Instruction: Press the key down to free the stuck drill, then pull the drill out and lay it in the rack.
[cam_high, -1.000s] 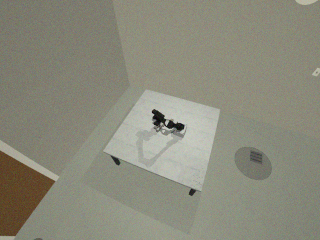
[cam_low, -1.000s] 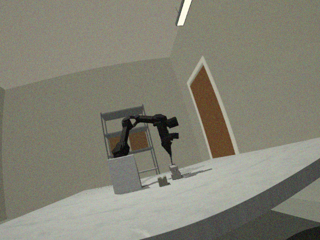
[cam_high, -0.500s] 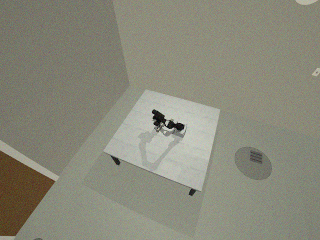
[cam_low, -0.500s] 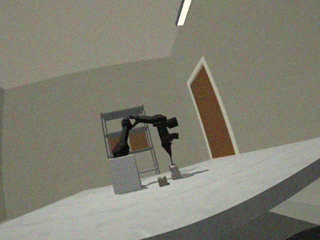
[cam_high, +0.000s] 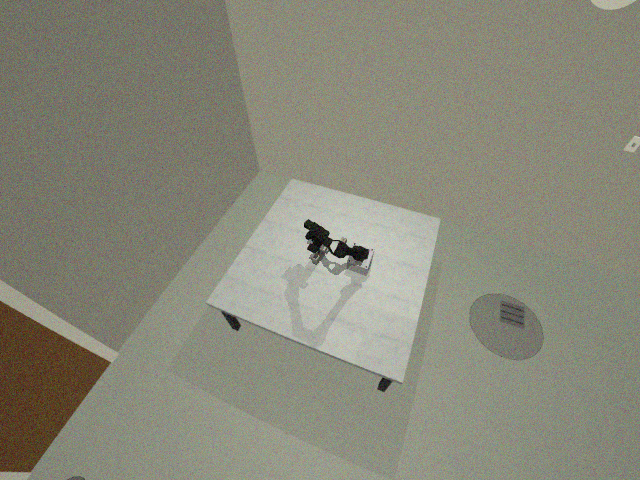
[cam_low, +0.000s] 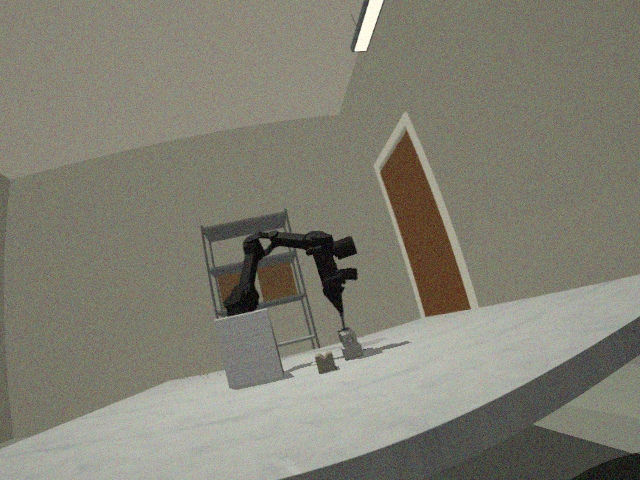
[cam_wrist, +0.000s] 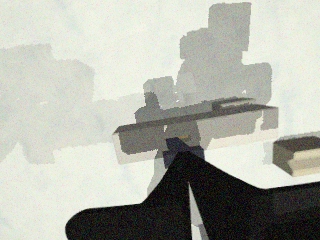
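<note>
My gripper tip is now 4 cm above the dark blue key. Round my gripper tip: drill (7 cm below, 5 cm to the right, 2 cm behind); grey fixture block (8 cm below, 3 cm to the right, 1 cm behind); rack (18 cm to the right, 12 cm behind, 11 cm below).
</note>
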